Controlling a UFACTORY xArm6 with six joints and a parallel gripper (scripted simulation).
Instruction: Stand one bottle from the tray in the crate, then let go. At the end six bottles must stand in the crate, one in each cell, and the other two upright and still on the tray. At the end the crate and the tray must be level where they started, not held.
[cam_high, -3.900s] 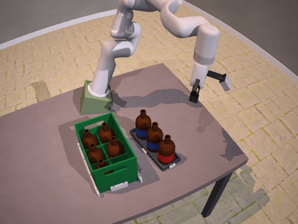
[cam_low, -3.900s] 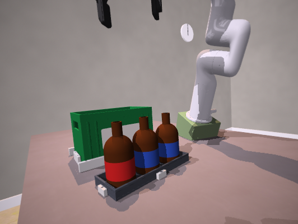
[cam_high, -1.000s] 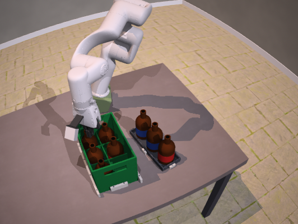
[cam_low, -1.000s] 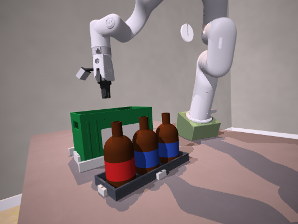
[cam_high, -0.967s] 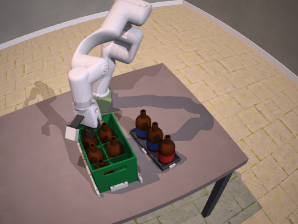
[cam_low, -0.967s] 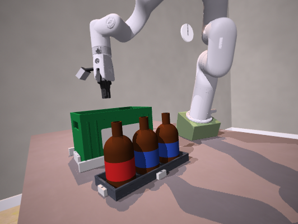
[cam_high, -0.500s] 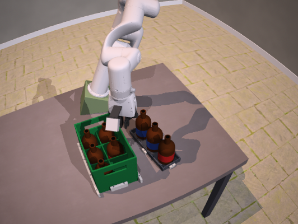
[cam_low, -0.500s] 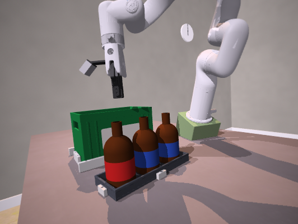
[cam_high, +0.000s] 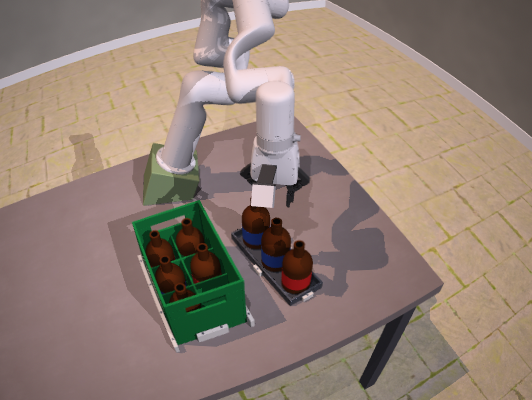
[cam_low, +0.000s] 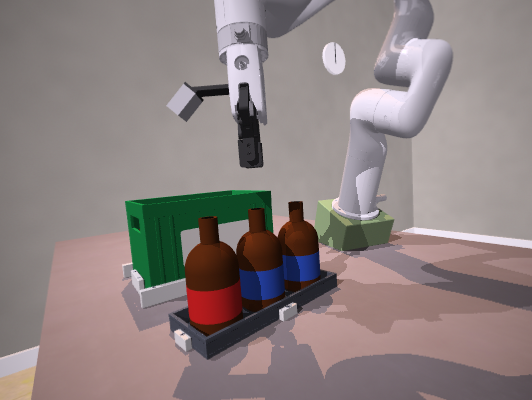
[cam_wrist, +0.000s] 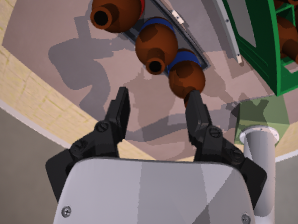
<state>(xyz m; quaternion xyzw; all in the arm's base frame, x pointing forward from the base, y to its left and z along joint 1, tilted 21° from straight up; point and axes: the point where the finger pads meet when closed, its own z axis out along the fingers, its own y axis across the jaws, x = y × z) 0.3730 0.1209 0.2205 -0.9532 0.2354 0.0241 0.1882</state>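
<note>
Right now my hand is 230 mm above the dark tray. From my hand the other things lie so: green crate (230 mm to the right, 160 mm below, 40 mm ahead).
</note>
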